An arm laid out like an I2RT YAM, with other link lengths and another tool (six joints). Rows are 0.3 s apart.
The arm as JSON. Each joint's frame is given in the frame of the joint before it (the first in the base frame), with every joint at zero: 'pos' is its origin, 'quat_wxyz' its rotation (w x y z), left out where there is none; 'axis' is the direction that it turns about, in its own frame. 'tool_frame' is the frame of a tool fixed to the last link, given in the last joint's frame.
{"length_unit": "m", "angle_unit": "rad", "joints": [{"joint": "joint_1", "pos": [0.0, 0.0, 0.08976], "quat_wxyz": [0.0, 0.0, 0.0, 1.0], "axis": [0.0, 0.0, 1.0]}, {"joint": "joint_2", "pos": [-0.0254, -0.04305, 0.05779], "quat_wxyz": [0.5, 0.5, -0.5, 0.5], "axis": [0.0, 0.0, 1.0]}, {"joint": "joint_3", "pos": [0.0, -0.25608, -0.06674], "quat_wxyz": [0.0, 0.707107, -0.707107, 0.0], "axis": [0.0, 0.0, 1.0]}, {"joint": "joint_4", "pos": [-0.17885, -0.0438, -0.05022], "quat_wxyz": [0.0, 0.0, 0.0, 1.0], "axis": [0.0, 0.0, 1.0]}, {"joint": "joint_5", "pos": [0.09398, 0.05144, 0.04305], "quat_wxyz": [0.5, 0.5, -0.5, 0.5], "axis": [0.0, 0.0, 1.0]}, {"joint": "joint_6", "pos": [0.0, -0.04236, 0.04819], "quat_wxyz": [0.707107, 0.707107, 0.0, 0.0], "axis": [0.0, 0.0, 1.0]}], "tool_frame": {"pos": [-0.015, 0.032, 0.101], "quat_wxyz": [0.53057, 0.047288, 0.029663, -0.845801]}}
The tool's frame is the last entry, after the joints.
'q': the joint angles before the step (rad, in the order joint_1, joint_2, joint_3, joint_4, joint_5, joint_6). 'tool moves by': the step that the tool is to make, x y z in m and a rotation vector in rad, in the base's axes. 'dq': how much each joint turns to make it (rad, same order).
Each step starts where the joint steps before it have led.
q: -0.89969 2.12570 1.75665 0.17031 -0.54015 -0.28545
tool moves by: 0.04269 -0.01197 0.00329 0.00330 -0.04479 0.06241
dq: 0.03605 0.18268 0.29900 -0.07081 -0.03238 0.03707
